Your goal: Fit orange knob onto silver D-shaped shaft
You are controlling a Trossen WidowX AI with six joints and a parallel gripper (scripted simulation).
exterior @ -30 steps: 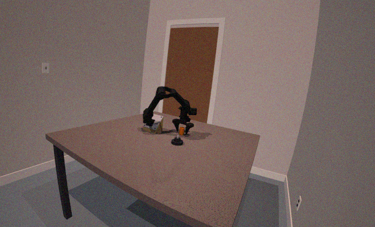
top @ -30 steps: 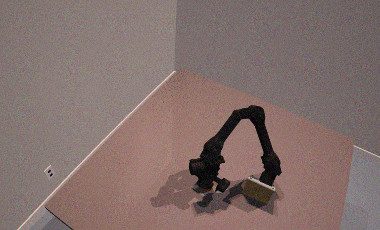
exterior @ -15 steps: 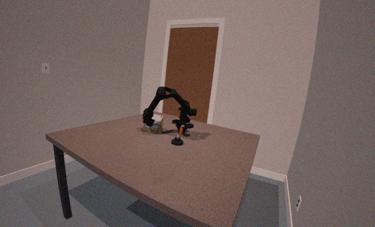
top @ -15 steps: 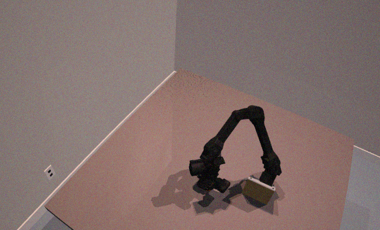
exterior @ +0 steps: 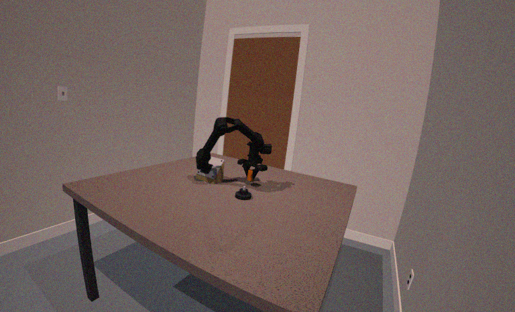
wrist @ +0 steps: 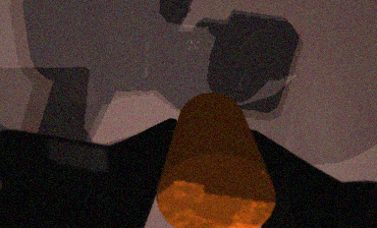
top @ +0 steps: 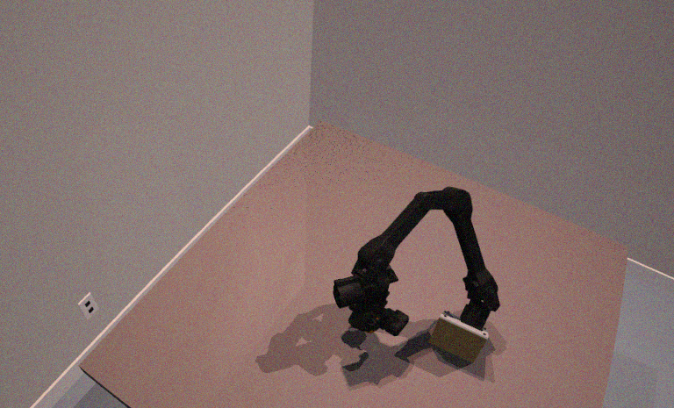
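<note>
Right now the orange knob is 3 cm above my gripper tip. The rest, counted from my gripper tip: round pedestal: 20 cm to the right, 6 cm ahead, 1 cm below.
</note>
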